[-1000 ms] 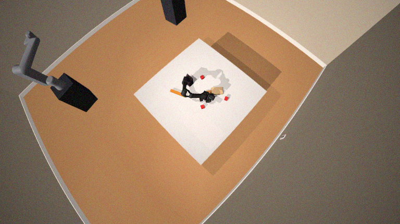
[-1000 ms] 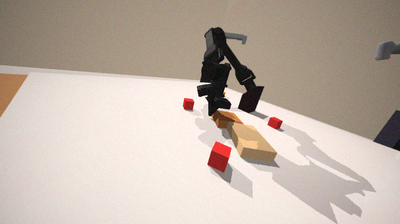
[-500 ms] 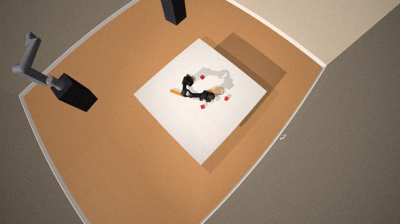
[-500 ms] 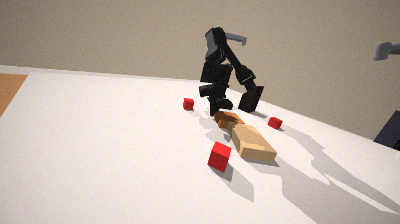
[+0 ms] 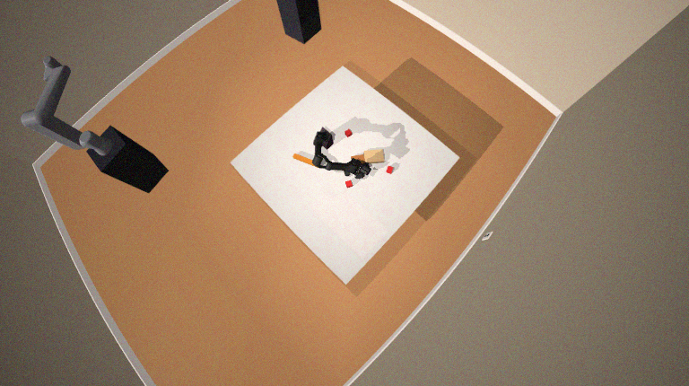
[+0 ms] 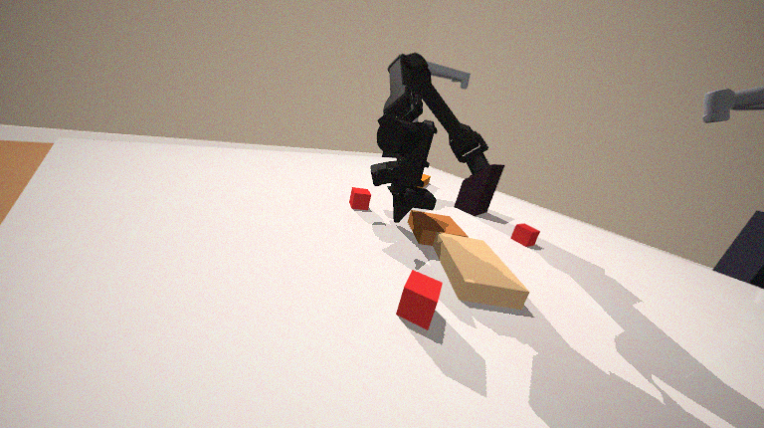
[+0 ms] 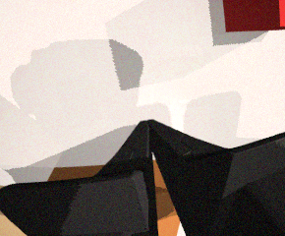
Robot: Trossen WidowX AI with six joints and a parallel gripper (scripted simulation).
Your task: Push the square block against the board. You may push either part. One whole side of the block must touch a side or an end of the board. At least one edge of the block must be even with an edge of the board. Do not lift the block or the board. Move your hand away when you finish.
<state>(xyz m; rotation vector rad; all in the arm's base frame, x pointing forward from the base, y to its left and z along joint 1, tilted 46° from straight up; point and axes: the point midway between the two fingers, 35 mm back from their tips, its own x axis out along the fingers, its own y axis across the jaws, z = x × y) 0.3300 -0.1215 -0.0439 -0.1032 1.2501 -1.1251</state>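
The orange square block is 4 cm behind my gripper tip, 8 cm to the left of it and 1 cm above it. From my gripper tip the other things lie so: tan board (3 cm ahead, 18 cm to the left, 1 cm above); then orange strip (36 cm behind, 15 cm to the right, 1 cm above).
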